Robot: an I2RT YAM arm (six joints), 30 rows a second.
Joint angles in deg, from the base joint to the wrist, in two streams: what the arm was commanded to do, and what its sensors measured. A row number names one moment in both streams.
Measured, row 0: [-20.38 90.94 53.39 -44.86 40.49 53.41]
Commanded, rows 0 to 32: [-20.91 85.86 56.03 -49.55 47.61 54.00]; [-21.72 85.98 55.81 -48.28 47.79 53.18]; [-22.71 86.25 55.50 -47.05 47.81 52.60]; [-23.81 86.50 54.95 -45.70 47.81 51.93]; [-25.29 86.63 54.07 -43.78 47.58 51.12]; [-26.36 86.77 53.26 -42.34 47.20 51.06]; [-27.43 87.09 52.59 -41.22 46.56 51.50]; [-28.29 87.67 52.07 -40.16 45.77 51.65]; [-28.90 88.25 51.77 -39.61 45.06 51.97]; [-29.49 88.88 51.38 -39.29 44.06 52.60]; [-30.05 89.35 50.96 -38.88 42.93 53.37]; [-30.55 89.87 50.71 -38.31 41.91 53.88]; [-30.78 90.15 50.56 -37.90 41.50 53.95]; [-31.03 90.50 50.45 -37.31 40.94 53.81]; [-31.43 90.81 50.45 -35.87 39.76 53.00]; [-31.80 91.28 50.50 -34.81 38.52 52.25]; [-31.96 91.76 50.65 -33.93 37.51 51.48]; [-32.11 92.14 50.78 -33.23 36.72 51.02]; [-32.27 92.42 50.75 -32.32 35.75 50.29]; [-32.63 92.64 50.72 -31.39 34.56 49.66]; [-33.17 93.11 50.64 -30.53 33.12 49.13]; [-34.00 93.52 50.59 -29.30 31.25 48.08]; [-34.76 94.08 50.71 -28.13 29.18 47.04]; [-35.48 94.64 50.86 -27.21 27.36 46.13]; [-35.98 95.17 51.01 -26.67 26.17 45.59]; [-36.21 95.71 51.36 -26.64 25.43 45.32]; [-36.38 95.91 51.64 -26.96 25.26 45.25]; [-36.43 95.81 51.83 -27.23 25.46 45.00]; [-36.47 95.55 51.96 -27.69 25.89 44.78]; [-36.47 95.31 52.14 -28.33 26.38 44.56]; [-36.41 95.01 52.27 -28.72 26.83 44.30]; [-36.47 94.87 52.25 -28.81 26.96 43.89]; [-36.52 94.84 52.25 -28.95 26.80 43.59]
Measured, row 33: [-36.71 93.91 51.88 -31.73 32.25 44.34]
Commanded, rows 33 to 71: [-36.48 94.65 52.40 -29.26 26.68 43.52]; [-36.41 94.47 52.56 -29.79 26.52 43.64]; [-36.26 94.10 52.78 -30.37 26.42 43.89]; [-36.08 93.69 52.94 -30.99 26.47 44.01]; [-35.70 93.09 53.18 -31.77 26.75 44.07]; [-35.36 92.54 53.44 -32.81 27.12 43.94]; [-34.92 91.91 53.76 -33.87 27.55 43.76]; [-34.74 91.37 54.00 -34.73 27.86 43.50]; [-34.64 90.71 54.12 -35.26 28.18 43.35]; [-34.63 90.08 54.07 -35.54 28.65 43.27]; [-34.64 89.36 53.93 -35.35 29.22 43.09]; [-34.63 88.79 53.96 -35.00 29.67 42.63]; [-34.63 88.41 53.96 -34.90 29.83 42.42]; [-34.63 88.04 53.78 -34.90 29.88 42.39]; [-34.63 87.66 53.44 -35.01 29.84 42.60]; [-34.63 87.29 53.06 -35.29 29.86 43.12]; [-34.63 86.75 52.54 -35.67 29.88 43.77]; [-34.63 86.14 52.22 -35.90 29.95 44.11]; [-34.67 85.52 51.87 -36.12 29.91 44.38]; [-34.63 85.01 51.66 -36.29 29.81 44.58]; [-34.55 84.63 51.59 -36.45 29.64 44.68]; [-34.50 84.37 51.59 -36.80 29.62 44.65]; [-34.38 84.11 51.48 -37.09 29.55 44.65]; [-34.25 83.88 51.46 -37.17 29.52 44.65]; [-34.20 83.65 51.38 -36.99 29.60 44.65]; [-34.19 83.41 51.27 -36.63 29.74 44.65]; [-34.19 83.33 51.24 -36.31 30.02 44.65]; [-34.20 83.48 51.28 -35.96 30.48 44.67]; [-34.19 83.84 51.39 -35.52 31.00 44.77]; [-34.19 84.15 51.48 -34.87 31.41 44.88]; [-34.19 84.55 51.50 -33.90 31.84 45.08]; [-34.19 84.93 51.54 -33.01 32.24 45.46]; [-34.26 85.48 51.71 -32.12 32.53 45.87]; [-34.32 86.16 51.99 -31.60 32.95 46.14]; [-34.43 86.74 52.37 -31.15 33.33 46.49]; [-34.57 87.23 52.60 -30.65 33.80 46.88]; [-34.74 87.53 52.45 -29.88 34.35 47.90]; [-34.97 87.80 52.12 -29.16 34.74 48.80]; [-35.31 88.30 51.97 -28.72 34.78 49.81]
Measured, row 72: [-34.63 87.20 52.01 -31.09 31.00 45.93]
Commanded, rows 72 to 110: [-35.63 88.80 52.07 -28.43 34.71 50.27]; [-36.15 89.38 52.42 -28.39 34.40 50.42]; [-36.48 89.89 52.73 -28.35 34.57 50.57]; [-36.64 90.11 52.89 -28.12 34.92 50.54]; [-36.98 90.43 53.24 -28.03 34.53 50.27]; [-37.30 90.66 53.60 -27.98 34.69 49.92]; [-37.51 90.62 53.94 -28.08 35.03 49.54]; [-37.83 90.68 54.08 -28.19 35.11 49.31]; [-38.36 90.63 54.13 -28.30 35.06 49.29]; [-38.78 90.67 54.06 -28.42 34.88 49.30]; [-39.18 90.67 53.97 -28.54 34.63 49.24]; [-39.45 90.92 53.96 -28.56 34.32 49.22]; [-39.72 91.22 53.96 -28.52 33.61 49.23]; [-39.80 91.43 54.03 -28.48 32.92 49.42]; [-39.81 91.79 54.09 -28.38 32.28 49.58]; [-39.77 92.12 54.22 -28.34 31.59 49.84]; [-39.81 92.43 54.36 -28.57 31.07 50.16]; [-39.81 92.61 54.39 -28.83 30.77 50.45]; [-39.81 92.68 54.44 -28.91 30.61 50.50]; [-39.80 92.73 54.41 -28.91 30.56 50.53]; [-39.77 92.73 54.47 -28.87 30.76 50.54]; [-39.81 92.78 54.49 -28.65 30.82 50.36]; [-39.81 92.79 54.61 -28.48 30.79 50.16]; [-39.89 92.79 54.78 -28.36 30.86 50.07]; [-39.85 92.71 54.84 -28.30 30.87 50.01]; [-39.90 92.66 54.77 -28.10 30.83 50.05]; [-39.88 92.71 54.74 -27.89 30.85 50.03]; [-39.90 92.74 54.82 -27.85 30.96 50.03]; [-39.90 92.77 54.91 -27.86 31.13 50.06]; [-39.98 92.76 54.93 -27.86 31.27 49.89]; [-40.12 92.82 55.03 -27.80 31.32 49.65]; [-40.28 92.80 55.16 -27.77 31.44 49.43]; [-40.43 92.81 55.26 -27.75 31.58 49.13]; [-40.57 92.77 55.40 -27.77 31.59 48.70]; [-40.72 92.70 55.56 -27.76 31.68 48.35]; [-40.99 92.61 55.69 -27.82 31.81 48.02]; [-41.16 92.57 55.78 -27.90 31.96 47.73]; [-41.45 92.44 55.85 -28.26 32.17 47.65]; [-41.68 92.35 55.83 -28.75 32.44 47.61]
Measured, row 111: [-40.40 93.17 53.80 -28.34 29.98 48.31]
